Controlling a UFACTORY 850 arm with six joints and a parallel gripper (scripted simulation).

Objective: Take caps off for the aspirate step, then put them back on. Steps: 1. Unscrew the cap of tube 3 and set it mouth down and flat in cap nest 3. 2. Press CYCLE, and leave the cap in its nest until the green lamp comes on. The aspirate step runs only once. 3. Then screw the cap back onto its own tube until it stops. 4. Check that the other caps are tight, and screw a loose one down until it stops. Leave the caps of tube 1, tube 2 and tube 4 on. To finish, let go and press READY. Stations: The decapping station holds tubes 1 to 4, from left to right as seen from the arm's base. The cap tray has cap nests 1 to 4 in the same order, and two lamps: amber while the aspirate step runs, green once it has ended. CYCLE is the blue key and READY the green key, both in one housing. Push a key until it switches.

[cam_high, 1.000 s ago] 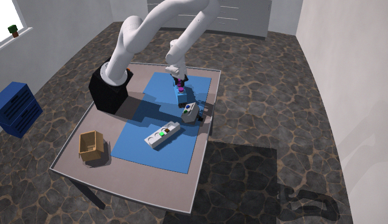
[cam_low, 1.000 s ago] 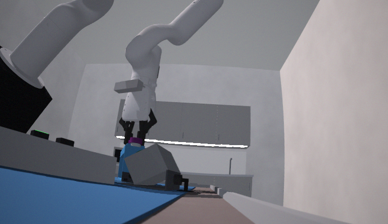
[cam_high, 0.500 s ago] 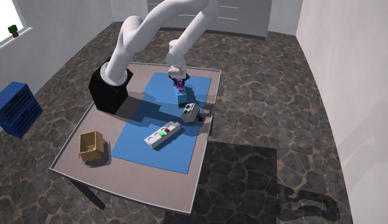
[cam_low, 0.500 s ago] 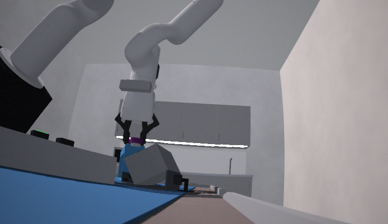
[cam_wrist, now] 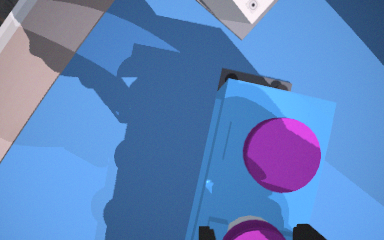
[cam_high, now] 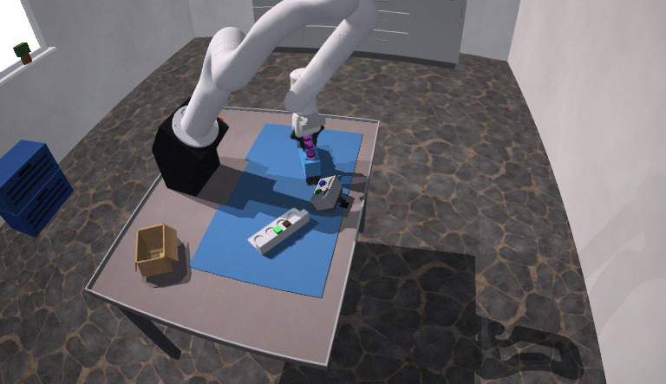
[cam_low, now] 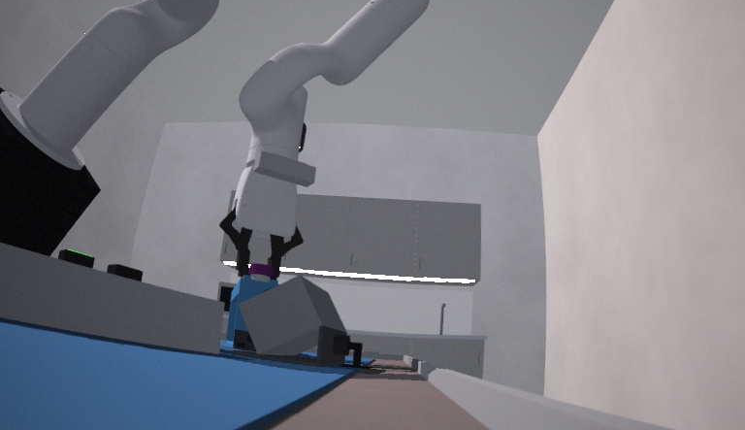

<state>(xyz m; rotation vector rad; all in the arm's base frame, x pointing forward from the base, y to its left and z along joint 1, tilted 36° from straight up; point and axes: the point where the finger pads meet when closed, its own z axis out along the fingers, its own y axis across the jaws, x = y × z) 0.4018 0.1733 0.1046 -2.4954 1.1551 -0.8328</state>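
Now: hand 10 mm above the magenta cap. From my hand the other things lie so: grey key housing: 170 mm to the right, 110 mm ahead, 70 mm below; blue key: 140 mm to the right, 90 mm ahead, 60 mm below; green key: 190 mm to the right, 90 mm ahead, 60 mm below.
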